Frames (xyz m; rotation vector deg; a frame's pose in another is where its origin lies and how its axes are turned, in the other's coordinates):
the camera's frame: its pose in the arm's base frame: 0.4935 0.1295 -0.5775 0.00 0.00 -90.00
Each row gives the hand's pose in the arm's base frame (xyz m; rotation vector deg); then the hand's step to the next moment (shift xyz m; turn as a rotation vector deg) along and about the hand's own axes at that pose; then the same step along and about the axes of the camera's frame.
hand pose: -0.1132 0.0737 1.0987 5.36 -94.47 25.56
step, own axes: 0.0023 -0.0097 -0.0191 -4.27 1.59 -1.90
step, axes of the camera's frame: 0.0020 0.0207 0.0057 -1.26 1.86 -4.40
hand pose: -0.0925 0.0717 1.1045 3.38 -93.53 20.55
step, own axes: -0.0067 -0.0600 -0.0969 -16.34 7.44 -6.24
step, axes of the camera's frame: 0.0323 0.1090 0.0101 -5.84 5.77 -17.14
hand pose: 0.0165 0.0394 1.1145 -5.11 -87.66 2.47
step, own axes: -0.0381 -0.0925 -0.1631 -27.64 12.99 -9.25
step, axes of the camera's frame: 0.1004 0.1588 -0.0363 -10.33 8.47 -28.98
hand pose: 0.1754 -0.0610 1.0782 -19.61 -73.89 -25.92
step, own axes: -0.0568 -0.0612 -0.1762 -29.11 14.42 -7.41
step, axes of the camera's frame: 0.1312 0.1049 -0.0991 -12.65 7.33 -29.94
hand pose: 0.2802 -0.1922 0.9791 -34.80 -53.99 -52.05
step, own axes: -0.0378 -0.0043 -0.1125 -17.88 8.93 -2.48
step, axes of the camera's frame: 0.0749 0.0325 -0.0862 -9.41 3.71 -17.41
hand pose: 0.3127 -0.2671 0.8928 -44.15 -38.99 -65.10
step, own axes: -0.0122 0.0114 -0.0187 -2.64 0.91 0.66
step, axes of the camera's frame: 0.0063 0.0091 -0.0225 -2.14 0.07 -1.91
